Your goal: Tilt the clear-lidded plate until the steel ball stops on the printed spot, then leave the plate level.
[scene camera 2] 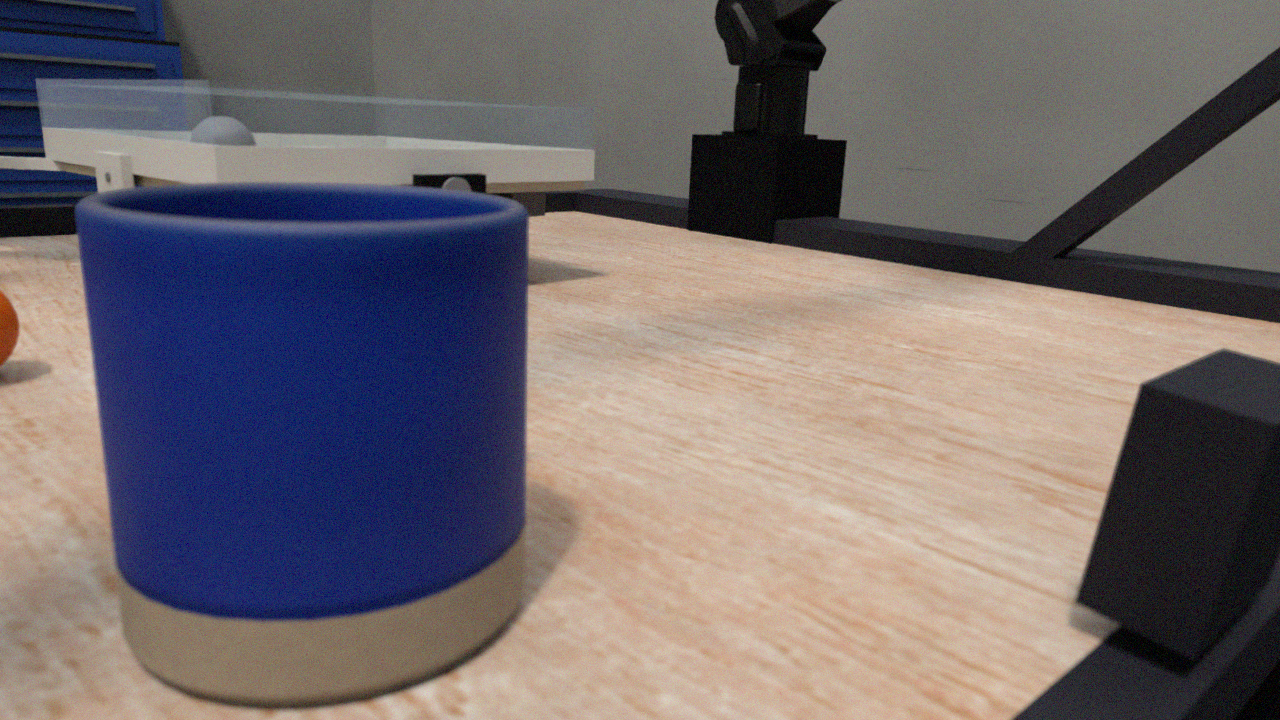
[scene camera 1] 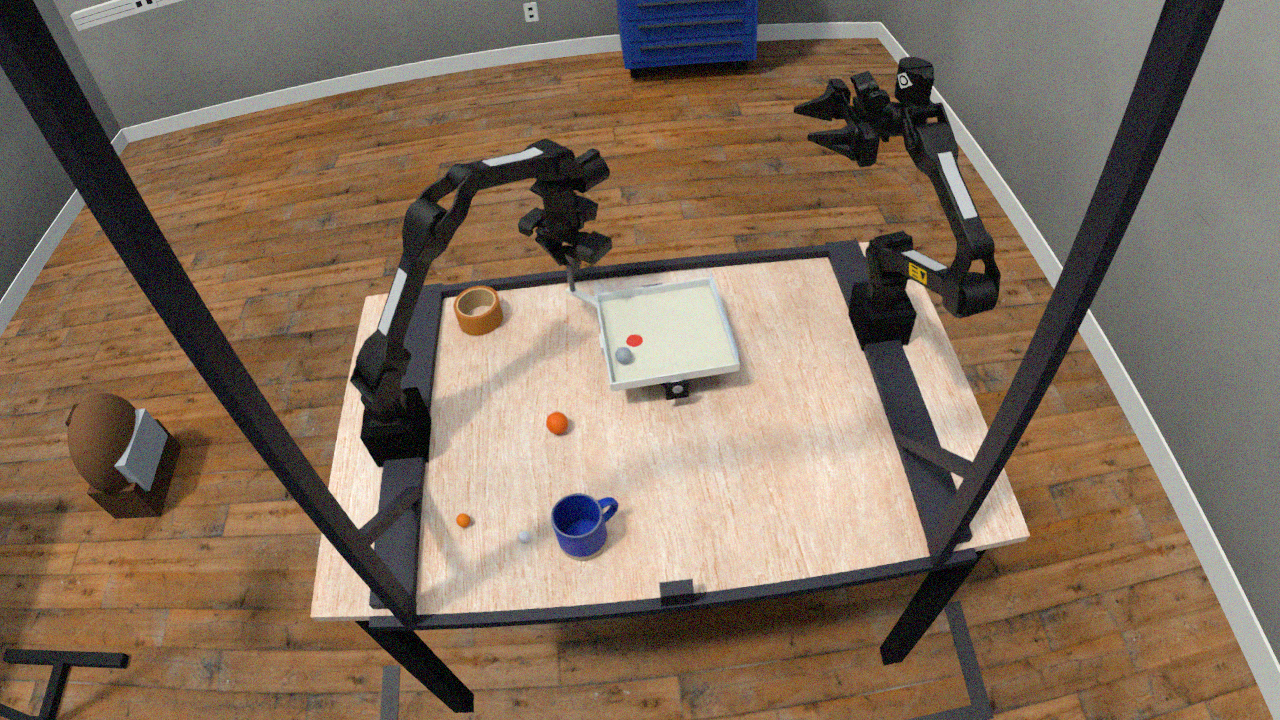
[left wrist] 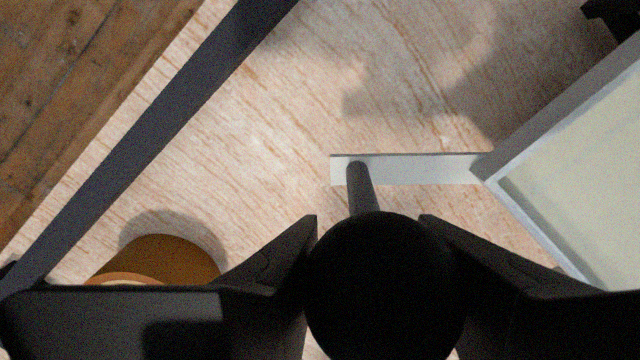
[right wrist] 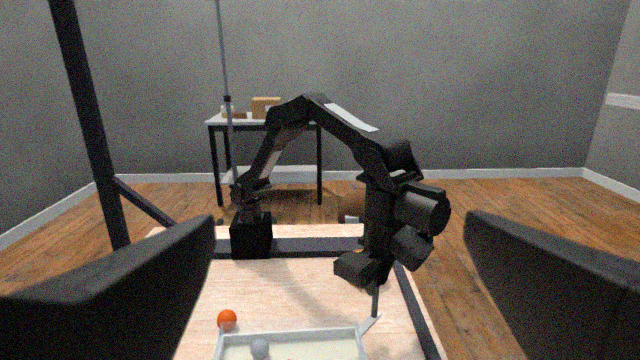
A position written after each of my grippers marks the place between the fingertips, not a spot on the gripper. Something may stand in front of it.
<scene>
In view: my left gripper [scene camera 1: 568, 268], my right gripper [scene camera 1: 800, 123], an orange-brown ring [scene camera 1: 482, 324] and a clear-lidded plate [left wrist: 377, 277].
The orange-brown ring shows as well in the left wrist view [left wrist: 154, 258]. My left gripper shows as well in the left wrist view [left wrist: 366, 226] and in the right wrist view [right wrist: 375, 289]. My right gripper shows as well in the right wrist view [right wrist: 340, 225]. Scene camera 2 misses the orange-brown ring: it is out of frame.
</scene>
